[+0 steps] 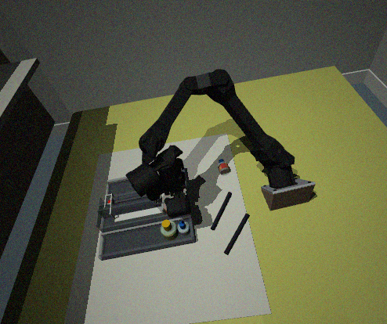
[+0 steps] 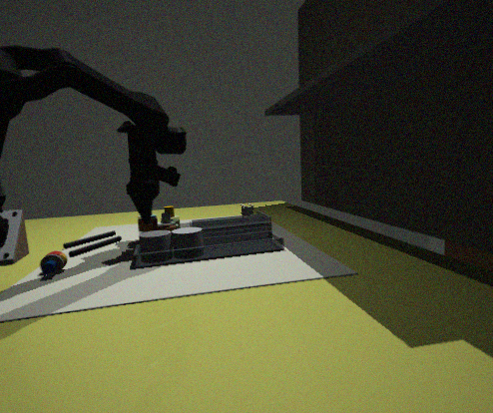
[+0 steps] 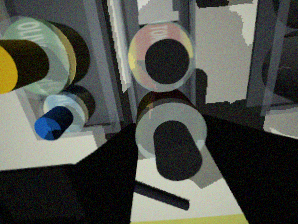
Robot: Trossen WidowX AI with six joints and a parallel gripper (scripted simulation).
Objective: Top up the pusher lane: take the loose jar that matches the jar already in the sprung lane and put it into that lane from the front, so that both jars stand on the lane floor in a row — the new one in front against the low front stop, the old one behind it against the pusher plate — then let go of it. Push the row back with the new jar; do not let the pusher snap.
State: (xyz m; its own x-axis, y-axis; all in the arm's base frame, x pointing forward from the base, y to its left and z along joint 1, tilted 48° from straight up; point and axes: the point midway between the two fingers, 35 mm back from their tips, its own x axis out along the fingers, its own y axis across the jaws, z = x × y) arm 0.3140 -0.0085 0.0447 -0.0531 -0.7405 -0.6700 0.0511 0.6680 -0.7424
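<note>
My gripper tip is now 1 cm short of the blue-lidded jar, 8 cm to the right of it and 2 cm above it. Round my gripper tip: red mark: 23 cm ahead, 5 cm to the right, 1 cm above.
</note>
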